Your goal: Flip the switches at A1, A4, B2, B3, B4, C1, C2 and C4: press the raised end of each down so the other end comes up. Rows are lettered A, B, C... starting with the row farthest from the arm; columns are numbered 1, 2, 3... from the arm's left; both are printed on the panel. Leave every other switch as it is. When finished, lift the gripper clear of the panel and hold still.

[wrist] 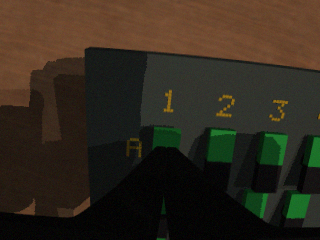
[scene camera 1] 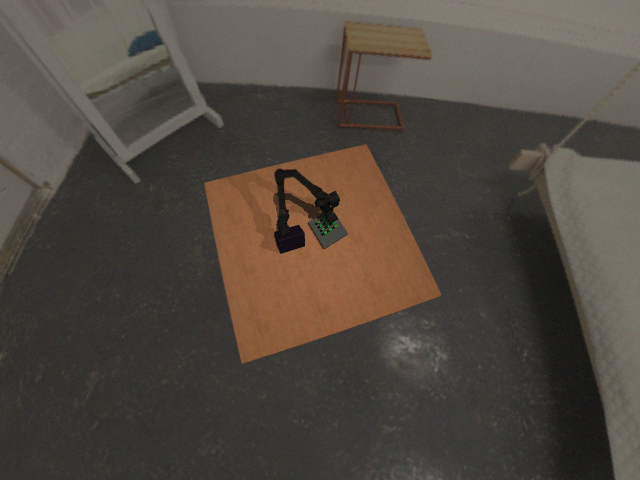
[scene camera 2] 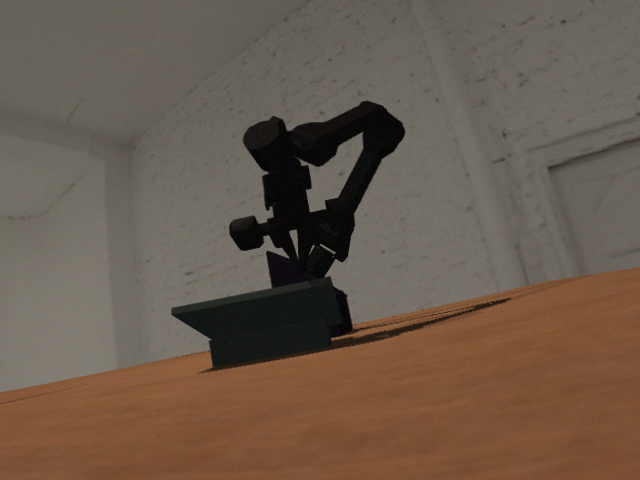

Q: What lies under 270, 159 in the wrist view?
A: A switch.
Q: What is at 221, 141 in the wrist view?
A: A switch.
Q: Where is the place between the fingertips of my gripper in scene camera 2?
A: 300, 274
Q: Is my gripper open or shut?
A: Shut.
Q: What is my gripper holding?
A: Nothing.
